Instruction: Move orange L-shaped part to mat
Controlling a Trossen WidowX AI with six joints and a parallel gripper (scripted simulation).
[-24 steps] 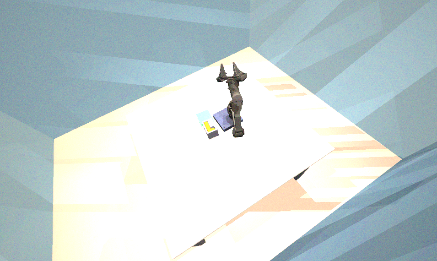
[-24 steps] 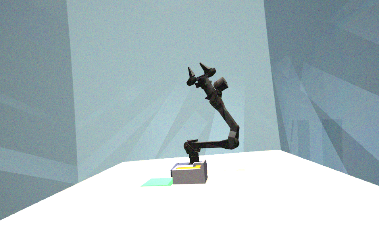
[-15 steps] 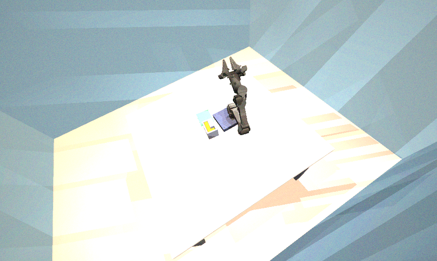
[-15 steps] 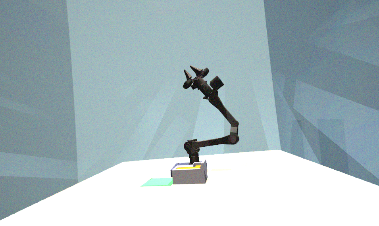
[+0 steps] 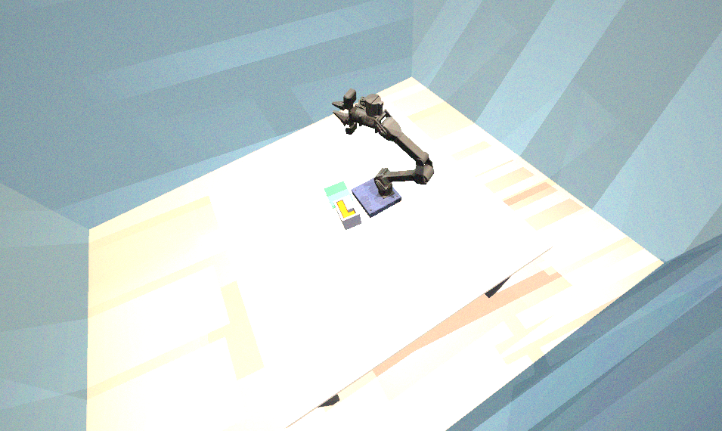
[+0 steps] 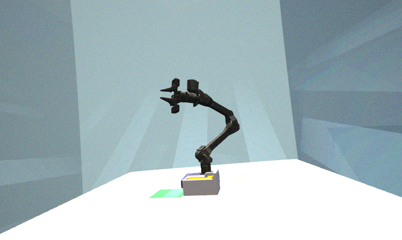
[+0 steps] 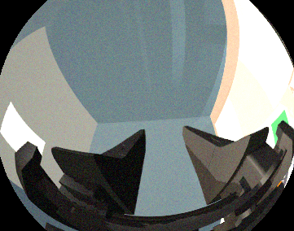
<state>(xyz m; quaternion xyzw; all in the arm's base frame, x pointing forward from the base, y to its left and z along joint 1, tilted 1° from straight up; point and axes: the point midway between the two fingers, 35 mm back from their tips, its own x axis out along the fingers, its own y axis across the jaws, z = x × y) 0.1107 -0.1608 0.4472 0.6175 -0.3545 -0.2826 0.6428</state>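
Right now the orange L-shaped part is 440 mm below my gripper tip, 210 mm to the left of it and 110 mm ahead of it. The rest, counted from my gripper tip: green mat: 500 mm below, 100 mm ahead, 40 mm to the left.
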